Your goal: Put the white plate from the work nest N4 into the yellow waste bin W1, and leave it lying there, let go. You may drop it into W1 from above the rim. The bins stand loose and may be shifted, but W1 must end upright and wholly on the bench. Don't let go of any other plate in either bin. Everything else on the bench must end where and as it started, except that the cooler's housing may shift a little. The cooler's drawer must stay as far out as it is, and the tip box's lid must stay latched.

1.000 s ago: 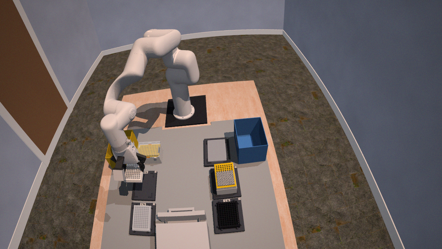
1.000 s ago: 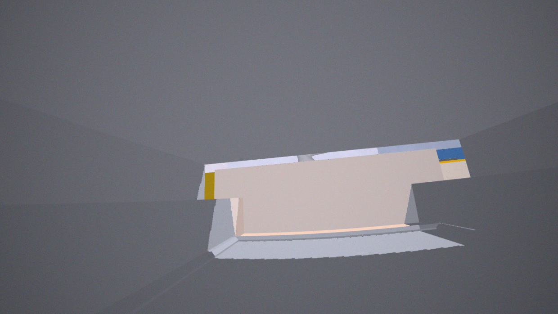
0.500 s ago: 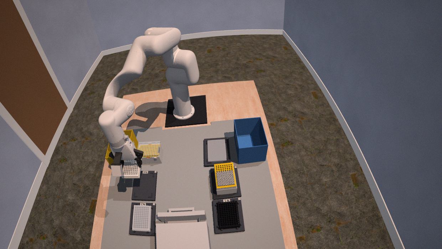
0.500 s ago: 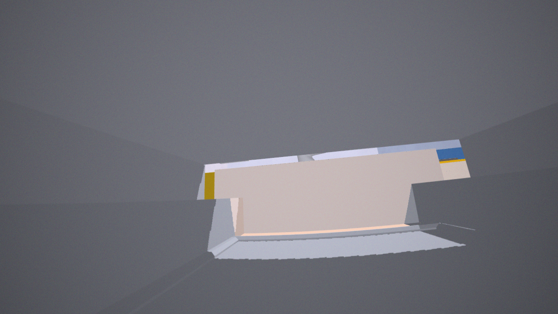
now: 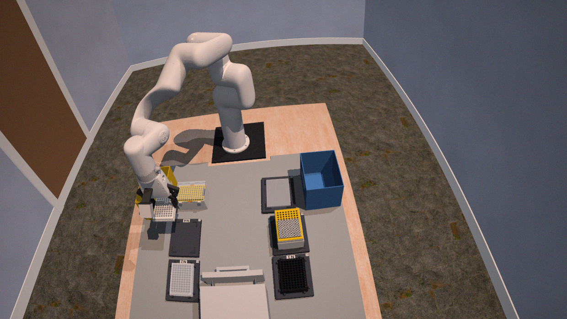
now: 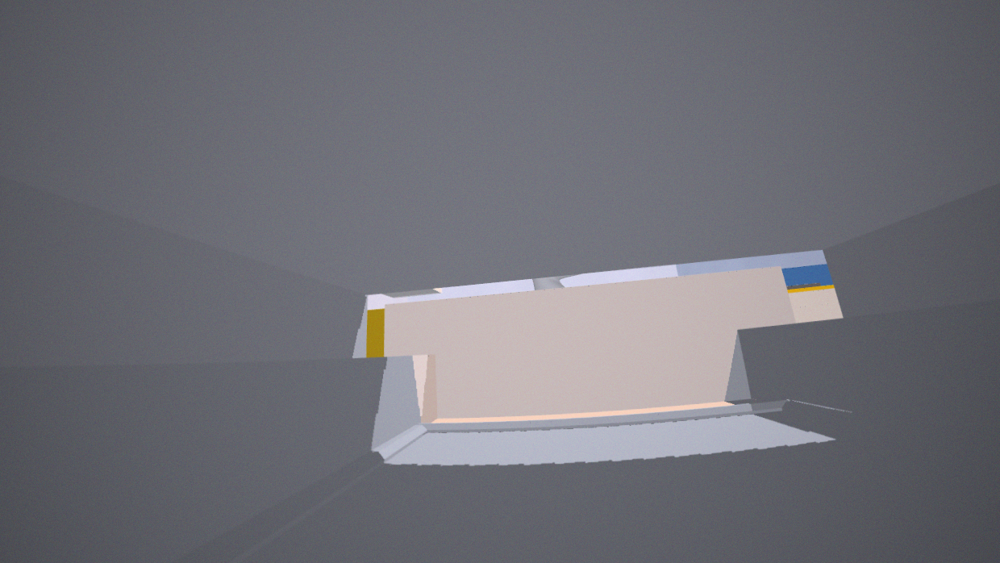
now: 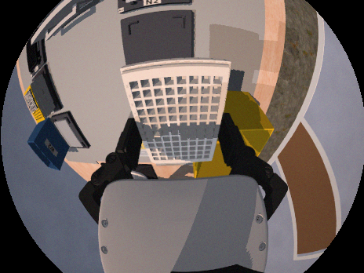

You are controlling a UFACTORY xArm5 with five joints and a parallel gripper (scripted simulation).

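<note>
The yellow waste bin W1 lies 12 cm below my hand, 12 cm behind it and 10 cm to the right of it. From my hand the other things lie so: yellow tip box (41 cm to the left, 10 cm below, 2 cm ahead); then work nest N4 (15 cm below, 5 cm ahead, 4 cm to the left); then white plate (1 cm below).
</note>
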